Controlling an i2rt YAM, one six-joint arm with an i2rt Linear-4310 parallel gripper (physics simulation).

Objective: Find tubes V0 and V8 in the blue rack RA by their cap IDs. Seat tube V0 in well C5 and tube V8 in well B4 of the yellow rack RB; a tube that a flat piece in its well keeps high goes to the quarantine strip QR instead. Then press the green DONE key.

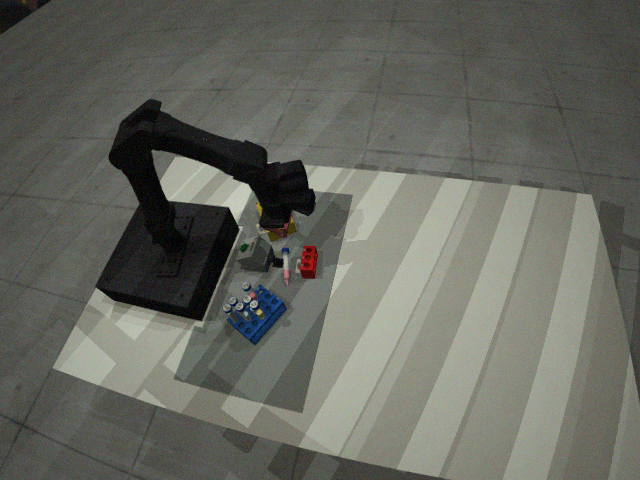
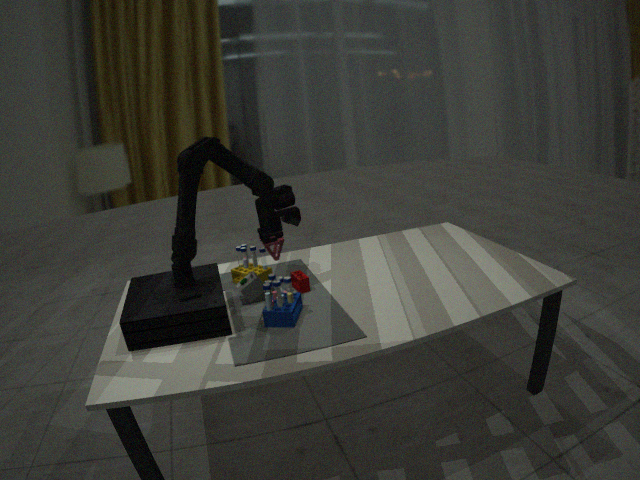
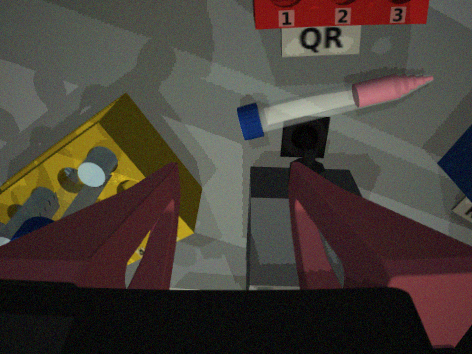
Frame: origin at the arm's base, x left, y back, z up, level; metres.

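Seen in the pictures: gripper, fingertip midpoint: (image 1: 285, 230) (image 2: 275, 258) (image 3: 234, 177); arm's base at its link origin: (image 1: 175, 245) (image 2: 185, 286).
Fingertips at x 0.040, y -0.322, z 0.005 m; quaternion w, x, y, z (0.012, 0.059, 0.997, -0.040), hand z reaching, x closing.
Observation:
Pixels of each thing's top centre, then the offset from my fingertips to it. "*": a spot on its surface instead. Level surfaces: height alone.
- yellow rack RB at a spot on its surface: (image 3: 155, 150) * dx +0.056, dy +0.028, dz -0.087 m
- tube at its top centre: (image 3: 341, 107) (image 1: 285, 264) dx -0.059, dy +0.011, dz -0.085 m
- red quarantine strip QR at its top centre: (image 1: 307, 257) (image 2: 299, 274) dx -0.052, dy -0.057, dz -0.057 m
- grey console at its top centre: (image 3: 309, 306) (image 1: 249, 245) (image 2: 249, 274) dx -0.030, dy +0.105, dz -0.023 m
- blue rack RA at its top centre: (image 1: 254, 310) (image 2: 282, 301) dx -0.212, dy +0.070, dz -0.057 m
- green DONE key at its top centre: (image 1: 243, 245) (image 2: 243, 278) dx -0.027, dy +0.127, dz -0.032 m
- small black square part at a spot on its surface: (image 3: 305, 137) (image 1: 279, 261) * dx -0.039, dy +0.034, dz -0.098 m
- QR label at a spot on its surface: (image 3: 321, 40) * dx -0.051, dy -0.024, dz -0.105 m
- grey mat at its surface level: dz -0.107 m
My gripper (image 1: 279, 230) (image 2: 277, 256) (image 3: 234, 177) is partly open and empty, above the mat near the yellow rack RB (image 2: 251, 272) (image 3: 155, 150). A tube (image 1: 286, 267) (image 3: 312, 107) with a blue-sided cap and pink tip lies on its side on the mat, between the red quarantine strip QR (image 1: 308, 262) (image 2: 299, 281) (image 3: 340, 15) and the grey console (image 1: 256, 258) (image 2: 252, 290) (image 3: 272, 225). RB holds several upright tubes; the fingers partly hide it. The blue rack RA (image 1: 268, 326) (image 2: 279, 318) (image 3: 461, 162) holds several white-topped tubes; their IDs are unreadable. The green DONE key (image 1: 244, 247) (image 2: 243, 281) is on the console.
A small black square part (image 1: 278, 262) (image 3: 305, 137) sticks out from the console, right beside the lying tube. The QR label (image 3: 321, 40) is on the mat by the red strip. The black robot base (image 1: 170, 258) (image 2: 178, 310) stands left of the grey mat (image 1: 268, 382) (image 2: 320, 335).

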